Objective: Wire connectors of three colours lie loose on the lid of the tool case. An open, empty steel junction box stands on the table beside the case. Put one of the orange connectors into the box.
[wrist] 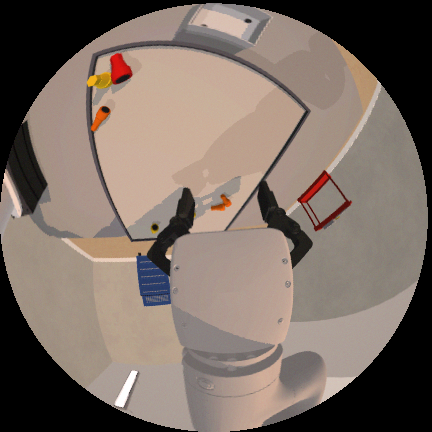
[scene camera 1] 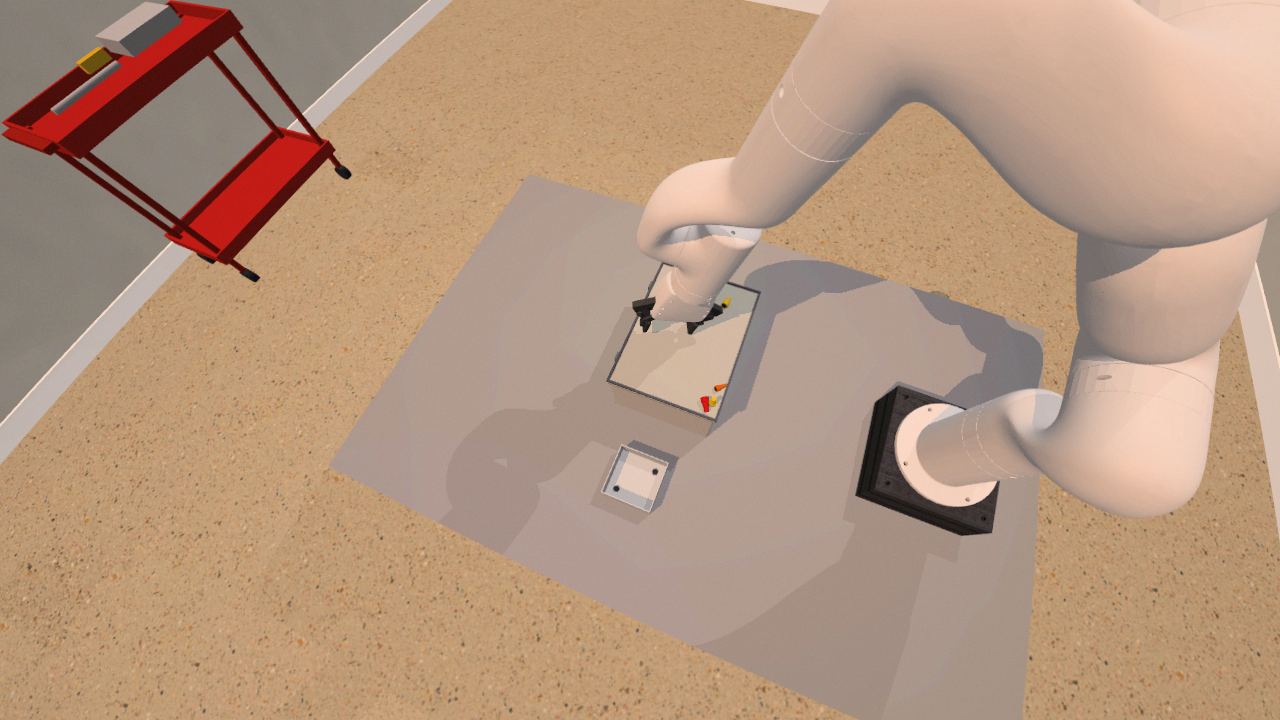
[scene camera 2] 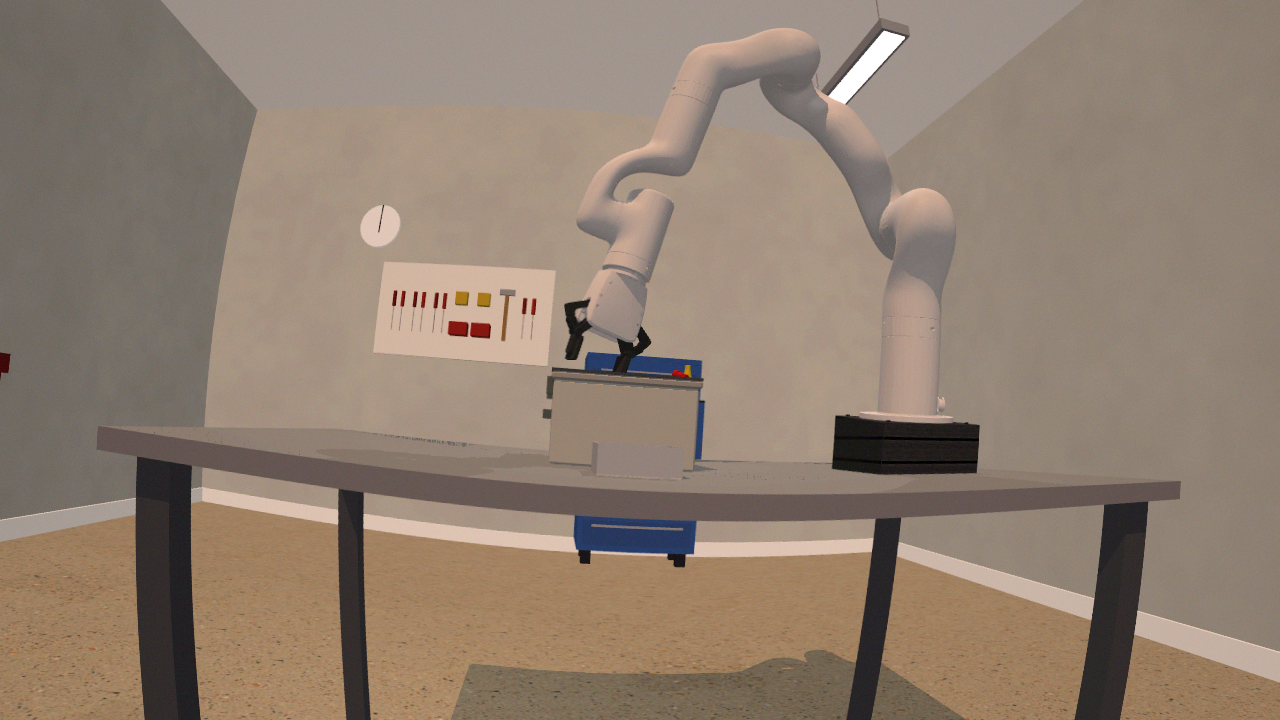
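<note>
My gripper (scene camera 1: 667, 330) (scene camera 2: 596, 363) (wrist: 224, 190) is open and empty, low over the far part of the tool case's lid (scene camera 1: 684, 368) (wrist: 160, 125). In the wrist view, two orange connectors, one (wrist: 218, 206) and another (wrist: 226, 200), lie touching or nearly so, between the finger lines. A third orange connector (scene camera 1: 720, 387) (wrist: 101, 118) lies at the lid's edge, near a red connector (scene camera 1: 705, 404) (wrist: 120, 69) and a yellow connector (scene camera 1: 712, 402) (wrist: 100, 80). Another yellow connector (scene camera 1: 725, 302) (wrist: 155, 228) lies outside the fingers. The steel box (scene camera 1: 635, 470) (scene camera 2: 637, 460) (wrist: 225, 22) stands open and empty beside the case.
A yellow bit (wrist: 194, 215) shows beside one finger, mostly hidden. The arm's black base block (scene camera 1: 881, 447) (scene camera 2: 904, 445) stands on the table (scene camera 1: 465, 295) (scene camera 2: 358, 461). A red cart (scene camera 1: 259, 192) and a blue cabinet (scene camera 2: 633, 534) (wrist: 152, 275) stand away from the table.
</note>
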